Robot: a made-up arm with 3 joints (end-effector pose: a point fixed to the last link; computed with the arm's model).
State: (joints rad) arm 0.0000 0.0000 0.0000
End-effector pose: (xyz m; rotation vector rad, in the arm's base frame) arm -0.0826 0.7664 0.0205 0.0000 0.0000 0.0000
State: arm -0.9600 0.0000 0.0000
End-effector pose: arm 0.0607 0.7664 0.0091 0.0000 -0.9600 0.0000
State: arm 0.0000 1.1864 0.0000
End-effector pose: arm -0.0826 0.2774 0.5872 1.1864 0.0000 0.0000
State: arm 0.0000 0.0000 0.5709
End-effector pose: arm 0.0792 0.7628 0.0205 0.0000 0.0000 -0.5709
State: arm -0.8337 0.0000 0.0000
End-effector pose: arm 0.0421 0.7664 0.0026 0.0000 -0.8337 0.0000
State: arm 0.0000 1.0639 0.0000
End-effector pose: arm -0.0826 0.3550 0.5609 1.0639 0.0000 0.0000
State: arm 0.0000 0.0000 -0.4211
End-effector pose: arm -0.1895 0.7117 0.0205 0.0000 0.0000 0.4211
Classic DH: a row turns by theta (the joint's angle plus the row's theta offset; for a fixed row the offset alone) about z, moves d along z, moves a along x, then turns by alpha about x. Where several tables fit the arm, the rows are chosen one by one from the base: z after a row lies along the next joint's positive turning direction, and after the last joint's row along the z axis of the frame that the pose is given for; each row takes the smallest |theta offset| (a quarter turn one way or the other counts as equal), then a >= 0, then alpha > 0; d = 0 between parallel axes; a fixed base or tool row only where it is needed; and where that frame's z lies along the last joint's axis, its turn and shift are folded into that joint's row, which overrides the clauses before.
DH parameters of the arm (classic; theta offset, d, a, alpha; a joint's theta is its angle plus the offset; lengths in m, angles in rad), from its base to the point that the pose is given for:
base (fixed): 0 0.1524 0 -1.5708
joint 1: 1.5708 0.1016 0.2112 1.5708
joint 2: 1.5708 -0.0079 0.3874 1.5708
joint 3: -0.263 0 0.2873 3.1416
tool (fixed): -1.8338 0.0793 0 0

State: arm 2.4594 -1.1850 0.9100
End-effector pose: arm -0.6028 0.4071 0.6324 -1.2473 1.5126 0.8556
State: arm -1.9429 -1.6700 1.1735
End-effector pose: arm 0.6469 0.1247 0.6400 0.1281 2.1451 2.2265
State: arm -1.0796 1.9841 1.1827
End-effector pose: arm -0.1351 -0.1966 0.4749 1.7246 0.3824 0.2191
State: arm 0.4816 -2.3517 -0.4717
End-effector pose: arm -0.4990 -0.2648 -0.3694 -2.2434 0.7882 0.7952
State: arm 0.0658 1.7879 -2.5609
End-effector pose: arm -0.1051 -0.0005 0.0426 0.6773 -2.0661 1.6528
